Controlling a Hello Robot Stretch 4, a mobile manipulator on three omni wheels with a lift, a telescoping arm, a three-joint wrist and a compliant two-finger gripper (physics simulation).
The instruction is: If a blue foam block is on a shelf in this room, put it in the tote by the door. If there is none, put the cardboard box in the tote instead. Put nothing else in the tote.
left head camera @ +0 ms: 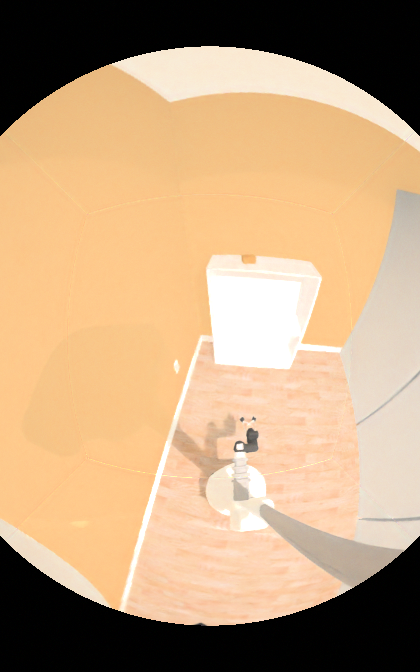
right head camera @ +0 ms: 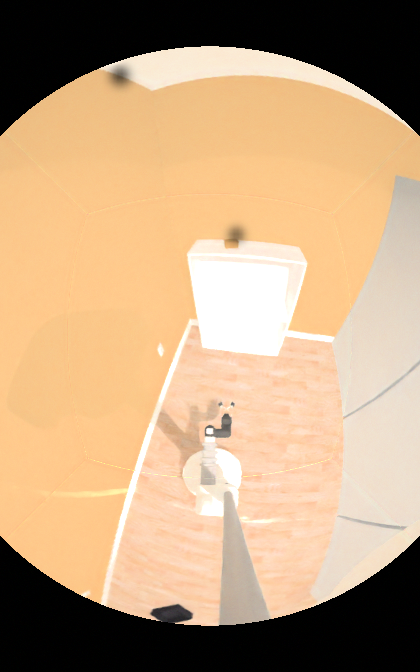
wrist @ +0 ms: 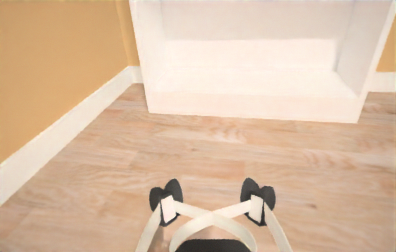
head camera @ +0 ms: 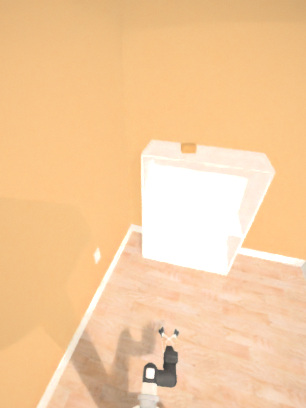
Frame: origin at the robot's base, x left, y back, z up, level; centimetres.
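Seen in the pictures: gripper, fingertip midpoint: [wrist: 211,192] [head camera: 168,329].
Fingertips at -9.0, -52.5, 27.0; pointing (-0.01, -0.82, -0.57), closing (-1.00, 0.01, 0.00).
Observation:
A point is followed by its place in that frame, as x, y, z.
A small orange-brown box [head camera: 188,147] {-14.1, -129.0, 107.2} [left head camera: 249,259] [right head camera: 231,243], cardboard-like, lies on the top board of the white shelf unit [head camera: 230,156] {-41.6, -128.4, 103.3} [left head camera: 290,264] [right head camera: 270,249] [wrist: 255,106] {-27.2, -116.6, 2.5} in the corner. The lower compartment, seen in the wrist view, holds no object where it shows; the shelf front is washed out in the head views. No blue foam block shows. My gripper [head camera: 169,332] {-9.0, -52.5, 27.0} [left head camera: 248,419] [right head camera: 226,404] [wrist: 211,192] {-9.0, -52.5, 27.0} is open and empty, over the floor in front of the unit and apart from it. A black object [right head camera: 171,613] lies at the bottom edge; I cannot tell whether it is the tote.
The orange wall with an outlet [head camera: 97,255] {43.7, -91.2, 38.9} [left head camera: 176,366] [right head camera: 160,349] and white skirting runs along the left. A large grey surface [left head camera: 390,360] [right head camera: 380,350] stands at the right. My round base [left head camera: 220,490] [right head camera: 192,472] stands on the wood floor behind the gripper.

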